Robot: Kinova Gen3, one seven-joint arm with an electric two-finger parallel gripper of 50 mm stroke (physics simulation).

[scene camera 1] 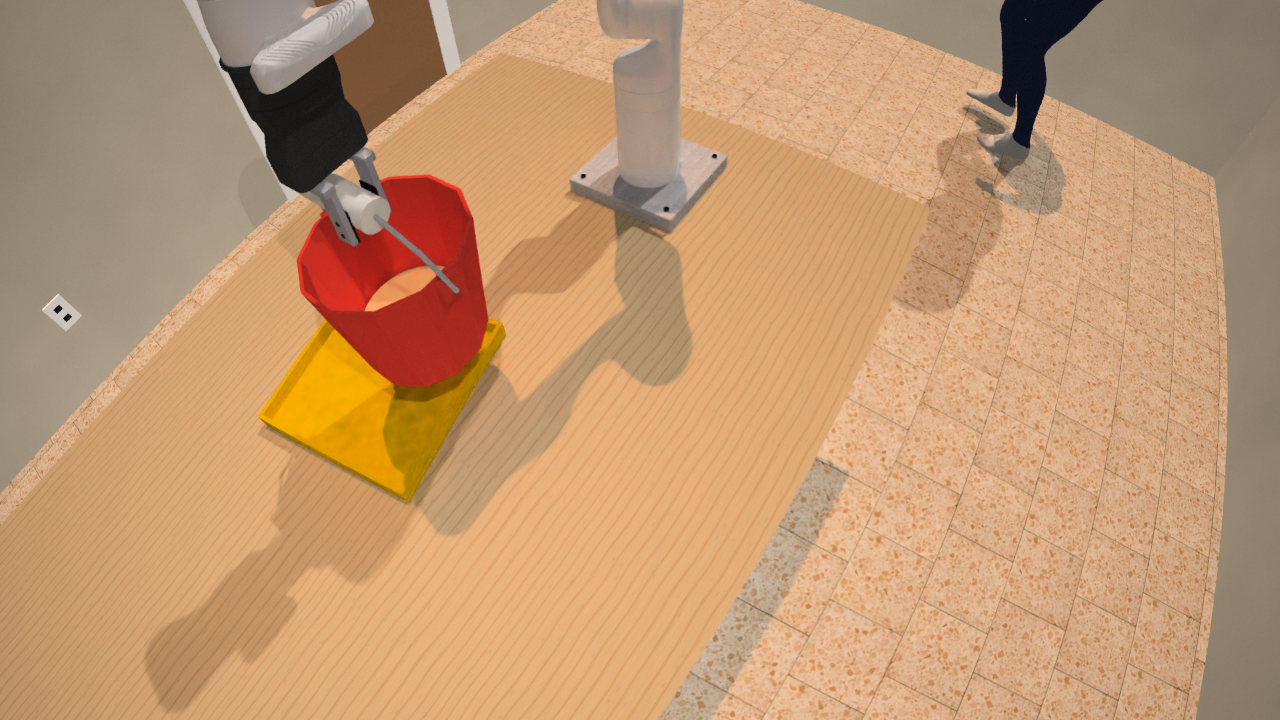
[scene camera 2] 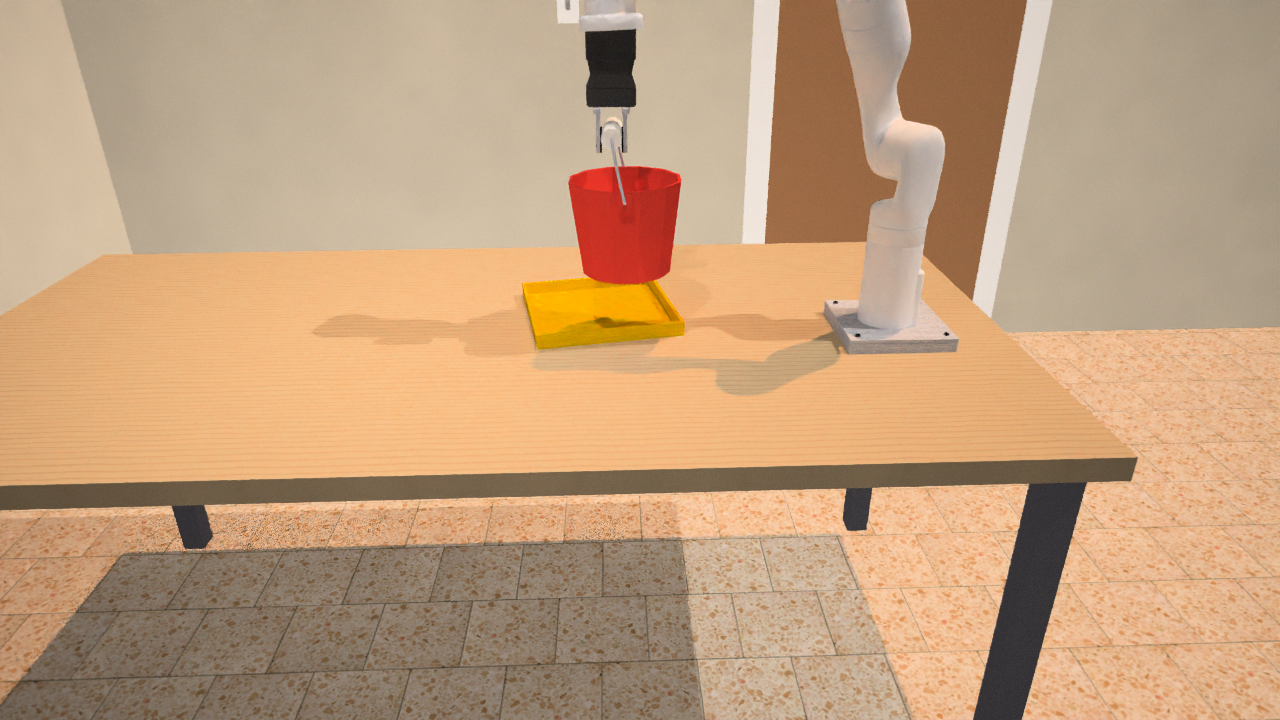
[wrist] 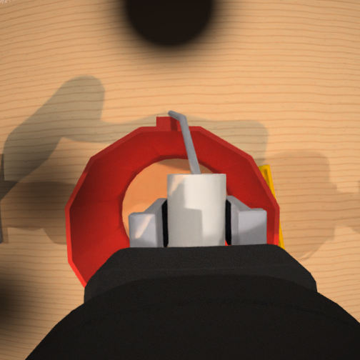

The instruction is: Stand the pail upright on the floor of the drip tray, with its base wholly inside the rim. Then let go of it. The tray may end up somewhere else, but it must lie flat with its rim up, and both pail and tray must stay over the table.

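Frame: origin at the arm's base, x ahead, y left, z up, level; metres.
Seen in the pictures: gripper, fingertip midpoint: (scene camera 1: 366,225) (scene camera 2: 611,151); arm's base, link origin: (scene camera 1: 648,168) (scene camera 2: 884,318).
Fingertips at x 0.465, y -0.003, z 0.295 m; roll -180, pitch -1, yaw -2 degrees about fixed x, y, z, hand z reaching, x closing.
Pixels of each thing's middle, then the offset from my fingertips to it. Level surfaces: height alone.
- red pail, body centre: (scene camera 1: 391,261) (scene camera 2: 625,198) dx -0.021, dy -0.025, dz -0.082 m
- yellow drip tray, body centre: (scene camera 1: 377,376) (scene camera 2: 598,307) dx +0.025, dy -0.116, dz -0.307 m
- table, surface height: dz -0.320 m
The red pail (scene camera 1: 411,344) (scene camera 2: 623,237) (wrist: 95,200) hangs about upright by its wire handle, raised above the yellow drip tray (scene camera 1: 331,385) (scene camera 2: 608,335) (wrist: 268,175). My gripper (scene camera 1: 365,213) (scene camera 2: 611,143) (wrist: 195,213) is shut on the white handle grip, above the pail's mouth. The tray lies flat on the table, rim up. In scene camera 2, air shows the pail's base level with the tray's back part. In the wrist view a thin strip of tray shows right of the pail; the pail and gripper body hide the rest.
The robot's base plate (scene camera 1: 698,170) (scene camera 2: 895,340) is bolted to the table (scene camera 1: 626,537) (scene camera 2: 358,429), right of the tray in scene camera 2. A person's legs (scene camera 1: 1029,89) show on the floor beyond the table. A wall stands behind the table's far edge.
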